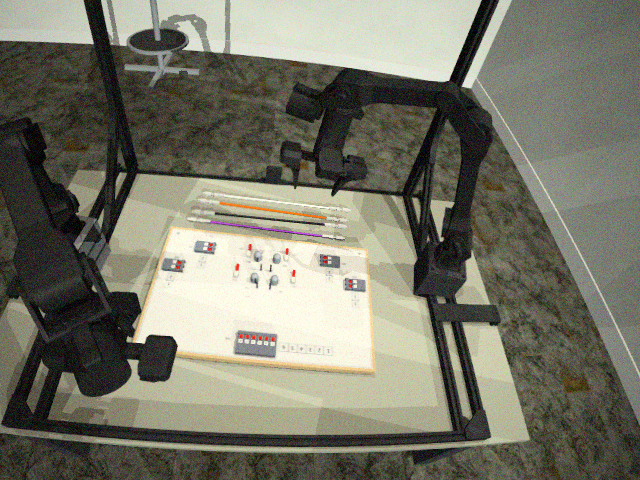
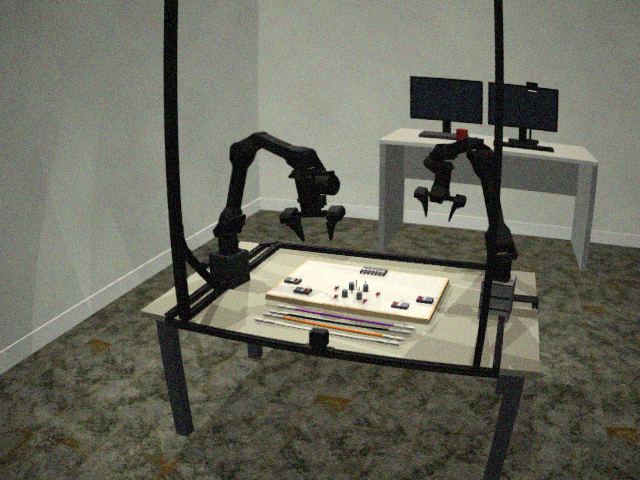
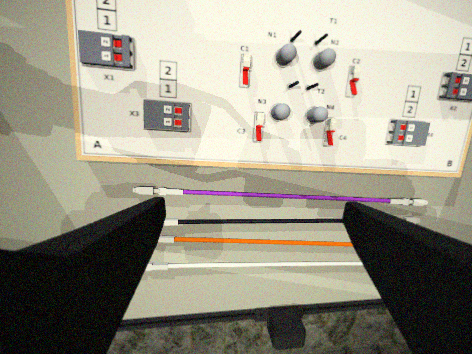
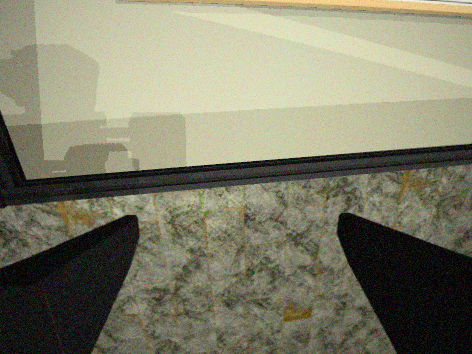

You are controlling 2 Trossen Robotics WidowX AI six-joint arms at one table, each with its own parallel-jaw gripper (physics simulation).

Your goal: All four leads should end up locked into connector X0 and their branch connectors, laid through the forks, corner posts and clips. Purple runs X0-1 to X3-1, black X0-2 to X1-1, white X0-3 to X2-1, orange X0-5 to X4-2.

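Places are measured from the left arm's base along level axes (x ahead, y left, z up), in metres.
Pixels of known places: left gripper, fingertip midpoint: (image 1: 313,191) (image 2: 317,240) (image 3: 254,208); right gripper, fingertip midpoint: (image 2: 437,219) (image 4: 239,224); left arm's base, link origin: (image 1: 447,259) (image 2: 228,251); right arm's base, link origin: (image 1: 67,230) (image 2: 499,277).
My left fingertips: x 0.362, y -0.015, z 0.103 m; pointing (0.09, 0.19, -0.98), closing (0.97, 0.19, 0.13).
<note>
Ahead of a thing's pixels: the offset from my left fingertips to its top centre. "spot": to the spot under its first point.
The purple lead {spot: dx +0.110, dy -0.036, dz -0.208 m} (image 1: 266,228) (image 3: 285,196), black lead {spot: dx +0.115, dy -0.073, dz -0.208 m} (image 1: 268,218) (image 3: 260,221), orange lead {spot: dx +0.109, dy -0.108, dz -0.209 m} (image 1: 273,210) (image 3: 260,242) and white lead {spot: dx +0.122, dy -0.145, dz -0.207 m} (image 1: 273,196) (image 3: 260,265) lie straight and side by side on the table, beside the board {dx +0.064, dy +0.173, dz -0.196 m} (image 1: 217,320) (image 3: 200,163). Purple is nearest the board. Connector X0 {spot: dx +0.045, dy +0.307, dz -0.186 m} (image 1: 255,344) (image 2: 373,271) sits at the board's opposite edge. X1 {spot: dx -0.150, dy +0.091, dz -0.186 m} (image 3: 106,49), X3 {spot: dx -0.077, dy +0.037, dz -0.186 m} (image 3: 167,115) and two more branch connectors show no leads. My left gripper (image 1: 315,190) (image 2: 316,239) (image 3: 254,208) is open above the leads. My right gripper (image 2: 437,218) (image 4: 239,224) is open and empty, high near the table edge.
Grey corner posts {dx +0.055, dy +0.072, dz -0.168 m} (image 3: 280,111), black forks and red-and-white clips {spot: dx +0.003, dy +0.107, dz -0.193 m} (image 3: 245,72) stand in the board's middle. A black frame (image 1: 248,439) (image 4: 250,171) runs around the table, with uprights (image 2: 170,129). A small black block {spot: dx +0.147, dy -0.242, dz -0.177 m} (image 2: 318,338) (image 3: 286,327) sits on the frame beyond the leads.
</note>
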